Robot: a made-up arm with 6 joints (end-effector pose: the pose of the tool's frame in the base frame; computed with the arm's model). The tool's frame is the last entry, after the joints.
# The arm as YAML. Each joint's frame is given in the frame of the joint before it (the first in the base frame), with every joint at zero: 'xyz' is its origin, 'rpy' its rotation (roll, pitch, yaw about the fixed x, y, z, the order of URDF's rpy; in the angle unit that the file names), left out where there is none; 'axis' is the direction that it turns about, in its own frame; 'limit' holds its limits. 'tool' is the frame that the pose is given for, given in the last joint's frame.
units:
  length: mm
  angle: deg
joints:
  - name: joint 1
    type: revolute
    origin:
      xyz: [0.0, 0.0, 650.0]
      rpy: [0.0, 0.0, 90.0]
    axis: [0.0, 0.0, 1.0]
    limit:
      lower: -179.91
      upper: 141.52
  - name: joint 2
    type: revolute
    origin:
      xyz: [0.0, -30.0, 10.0]
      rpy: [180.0, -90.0, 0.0]
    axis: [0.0, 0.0, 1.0]
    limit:
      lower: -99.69
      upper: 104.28
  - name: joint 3
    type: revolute
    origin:
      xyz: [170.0, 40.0, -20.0]
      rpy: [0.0, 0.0, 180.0]
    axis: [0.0, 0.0, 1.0]
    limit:
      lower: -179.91
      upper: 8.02
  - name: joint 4
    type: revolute
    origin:
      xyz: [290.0, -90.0, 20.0]
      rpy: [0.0, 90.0, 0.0]
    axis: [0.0, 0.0, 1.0]
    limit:
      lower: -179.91
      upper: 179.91
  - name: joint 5
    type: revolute
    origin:
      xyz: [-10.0, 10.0, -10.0]
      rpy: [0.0, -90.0, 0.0]
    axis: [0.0, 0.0, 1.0]
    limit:
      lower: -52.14
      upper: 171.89
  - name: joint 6
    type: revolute
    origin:
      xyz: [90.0, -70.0, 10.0]
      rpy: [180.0, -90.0, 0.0]
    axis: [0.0, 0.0, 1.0]
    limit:
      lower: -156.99
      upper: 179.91
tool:
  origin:
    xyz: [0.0, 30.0, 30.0]
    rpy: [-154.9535, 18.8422, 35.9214]
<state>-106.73 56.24 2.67 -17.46 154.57 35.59</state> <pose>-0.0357 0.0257 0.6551 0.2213 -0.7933 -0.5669 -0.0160</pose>
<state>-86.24 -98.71 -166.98 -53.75 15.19 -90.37</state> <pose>0.0135 0.5640 0.6401 0.0444 0.6436 -0.4959 0.5812</pose>
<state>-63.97 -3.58 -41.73 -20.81 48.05 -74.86</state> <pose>0.1913 -0.3257 0.5584 0.7245 0.3055 0.1353 0.6028</pose>
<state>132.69 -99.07 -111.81 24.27 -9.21 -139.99</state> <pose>0.3156 -0.3612 0.9277 0.2223 -0.2673 -0.9299 0.1202</pose>
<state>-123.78 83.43 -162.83 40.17 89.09 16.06</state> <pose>-0.2449 -0.5311 0.5691 0.5811 0.1518 -0.5650 -0.5657</pose>
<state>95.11 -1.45 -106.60 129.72 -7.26 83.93</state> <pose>0.0154 0.4292 0.9829 0.4322 0.6824 0.2552 -0.5314</pose>
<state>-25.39 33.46 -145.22 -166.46 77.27 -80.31</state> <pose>0.3665 -0.2559 1.0931 0.3219 -0.1311 0.9293 -0.1248</pose>
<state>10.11 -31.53 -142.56 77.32 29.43 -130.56</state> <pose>-0.1125 0.0142 1.2460 0.1092 0.7091 0.5253 -0.4574</pose>
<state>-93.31 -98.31 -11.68 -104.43 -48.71 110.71</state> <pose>0.1100 -0.1349 0.8465 0.7096 -0.4090 -0.5034 0.2754</pose>
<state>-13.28 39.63 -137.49 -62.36 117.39 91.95</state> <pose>0.4053 -0.2354 0.8343 0.8008 -0.4253 -0.1653 -0.3880</pose>
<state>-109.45 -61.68 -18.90 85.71 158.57 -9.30</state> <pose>0.1002 -0.1608 0.8448 0.4323 0.6131 -0.6448 0.1467</pose>
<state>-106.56 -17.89 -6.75 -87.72 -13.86 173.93</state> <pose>-0.0141 -0.2522 0.5139 0.3531 -0.1096 -0.4838 -0.7933</pose>
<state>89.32 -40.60 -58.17 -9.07 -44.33 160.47</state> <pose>-0.0232 0.2537 1.0550 0.1232 0.9828 0.0099 -0.1372</pose>
